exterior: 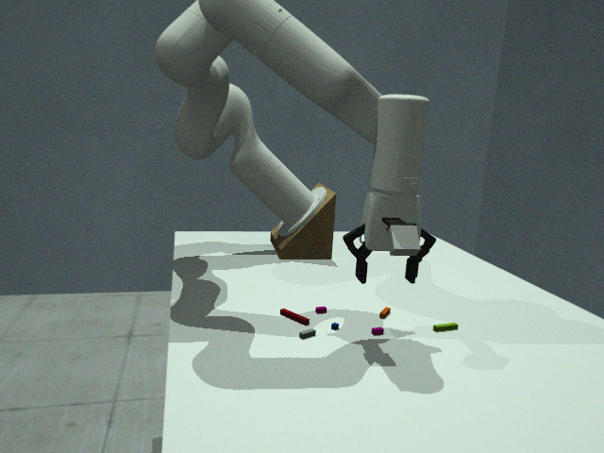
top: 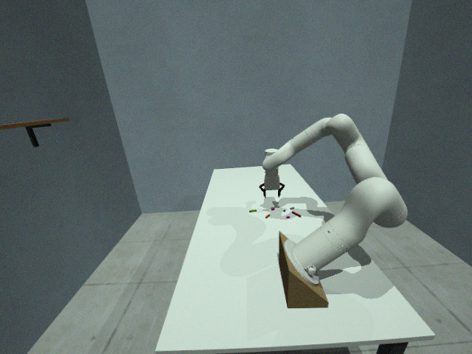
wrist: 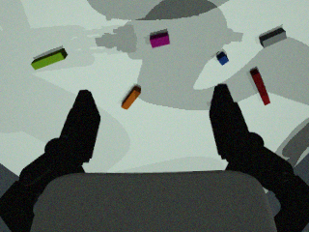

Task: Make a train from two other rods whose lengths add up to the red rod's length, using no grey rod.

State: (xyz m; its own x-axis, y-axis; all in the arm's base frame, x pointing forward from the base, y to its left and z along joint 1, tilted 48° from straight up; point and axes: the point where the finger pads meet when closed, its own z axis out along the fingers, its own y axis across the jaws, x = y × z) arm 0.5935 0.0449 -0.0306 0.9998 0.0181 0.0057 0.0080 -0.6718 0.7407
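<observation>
Now: hand 130 mm to the right of the lime rod, 110 mm above it and 10 mm past it. From my hand the other things lie so: grey rod 140 mm to the right, 110 mm below, 10 mm ahead; then orange rod 110 mm below, 90 mm behind, 40 mm to the left; then blue rod 110 mm below, 80 mm to the right, 30 mm behind.
</observation>
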